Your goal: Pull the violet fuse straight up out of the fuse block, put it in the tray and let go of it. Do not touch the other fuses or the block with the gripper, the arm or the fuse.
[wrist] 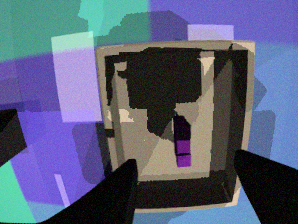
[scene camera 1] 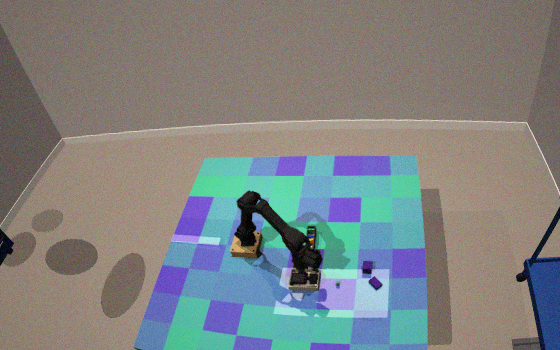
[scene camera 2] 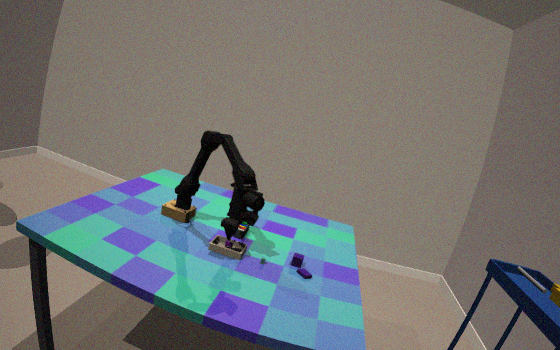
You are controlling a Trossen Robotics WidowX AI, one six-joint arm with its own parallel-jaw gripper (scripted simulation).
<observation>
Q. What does the gripper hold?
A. Nothing.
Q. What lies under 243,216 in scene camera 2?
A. The gripper.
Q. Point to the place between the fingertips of the gripper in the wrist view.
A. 186,162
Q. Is the gripper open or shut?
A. Open.
</observation>
